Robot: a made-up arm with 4 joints. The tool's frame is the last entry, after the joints.
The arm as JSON. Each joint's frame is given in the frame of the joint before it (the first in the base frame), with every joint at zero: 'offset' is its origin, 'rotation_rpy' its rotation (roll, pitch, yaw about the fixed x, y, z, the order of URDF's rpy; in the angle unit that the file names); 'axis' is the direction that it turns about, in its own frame. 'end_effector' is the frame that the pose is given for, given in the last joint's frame.
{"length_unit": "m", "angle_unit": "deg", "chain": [
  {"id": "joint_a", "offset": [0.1, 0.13, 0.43], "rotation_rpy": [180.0, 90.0, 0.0], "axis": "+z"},
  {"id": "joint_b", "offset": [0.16, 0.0, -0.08], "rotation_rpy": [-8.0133, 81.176, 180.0], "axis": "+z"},
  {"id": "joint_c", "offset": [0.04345, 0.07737, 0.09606], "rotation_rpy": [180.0, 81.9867, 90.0], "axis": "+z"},
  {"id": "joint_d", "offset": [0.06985, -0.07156, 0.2], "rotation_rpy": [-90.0, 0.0, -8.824], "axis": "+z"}
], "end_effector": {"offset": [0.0, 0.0, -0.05], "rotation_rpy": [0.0, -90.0, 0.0]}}
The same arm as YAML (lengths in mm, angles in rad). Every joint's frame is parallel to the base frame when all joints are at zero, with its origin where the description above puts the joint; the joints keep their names.
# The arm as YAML. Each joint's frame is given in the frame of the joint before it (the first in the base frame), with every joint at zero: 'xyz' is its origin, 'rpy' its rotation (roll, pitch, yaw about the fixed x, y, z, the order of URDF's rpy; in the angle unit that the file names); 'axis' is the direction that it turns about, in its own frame. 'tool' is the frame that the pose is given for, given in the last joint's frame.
units:
  length: mm
  angle: rad
joints:
  - name: joint_a
    type: revolute
    origin:
      xyz: [100.0, 130.0, 430.0]
      rpy: [0.0, 0.0, 0.0]
    axis: "-x"
  - name: joint_b
    type: revolute
    origin:
      xyz: [80.0, 0.0, -160.0]
      rpy: [0.0, 0.0, 0.0]
    axis: [-0.151902, 0.139402, 0.978516]
  - name: joint_c
    type: revolute
    origin:
      xyz: [30.0, 90.0, 90.0]
      rpy: [0.0, 0.0, 0.0]
    axis: "-y"
  - name: joint_d
    type: revolute
    origin:
      xyz: [-60.0, -200.0, -80.0]
      rpy: [0.0, 0.0, 0.0]
    axis: "+x"
tool:
  origin:
    xyz: [-50.0, 0.0, 0.0]
    rpy: [0.0, 0.0, 0.0]

